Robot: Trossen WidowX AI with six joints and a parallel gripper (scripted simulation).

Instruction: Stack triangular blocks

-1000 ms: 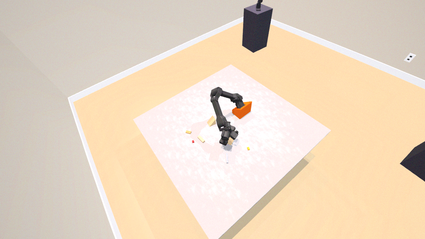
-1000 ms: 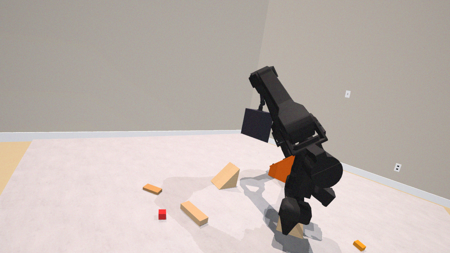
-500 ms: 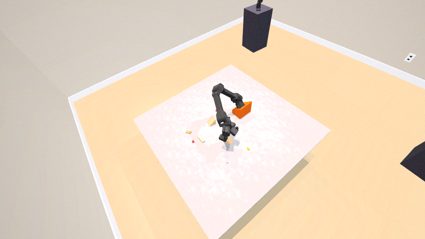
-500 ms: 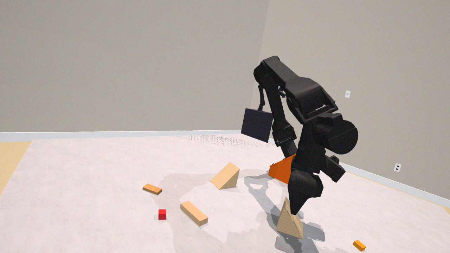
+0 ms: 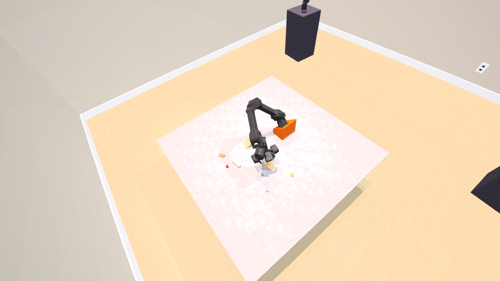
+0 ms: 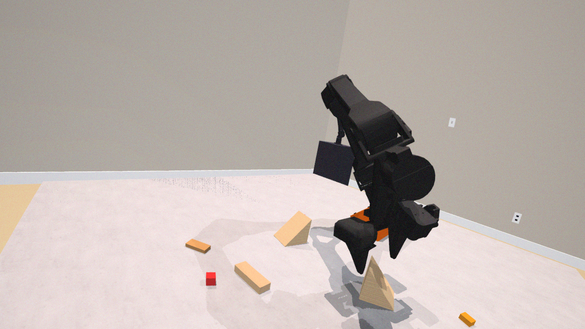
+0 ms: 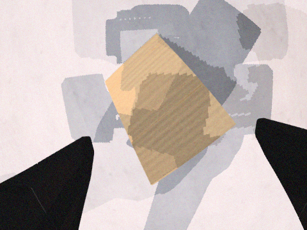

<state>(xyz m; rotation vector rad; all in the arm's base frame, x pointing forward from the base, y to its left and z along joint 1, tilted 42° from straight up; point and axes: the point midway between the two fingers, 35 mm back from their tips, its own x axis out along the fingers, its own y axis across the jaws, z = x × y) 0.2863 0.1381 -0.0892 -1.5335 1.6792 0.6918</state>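
Right now my gripper tip is 10 cm past the small orange block, 17 cm to the right of it and 6 cm above it. The rest, counted from my gripper tip: red cube (25 cm ahead, 16 cm to the right, 6 cm below); then long tan block (18 cm ahead, 14 cm to the right, 6 cm below).
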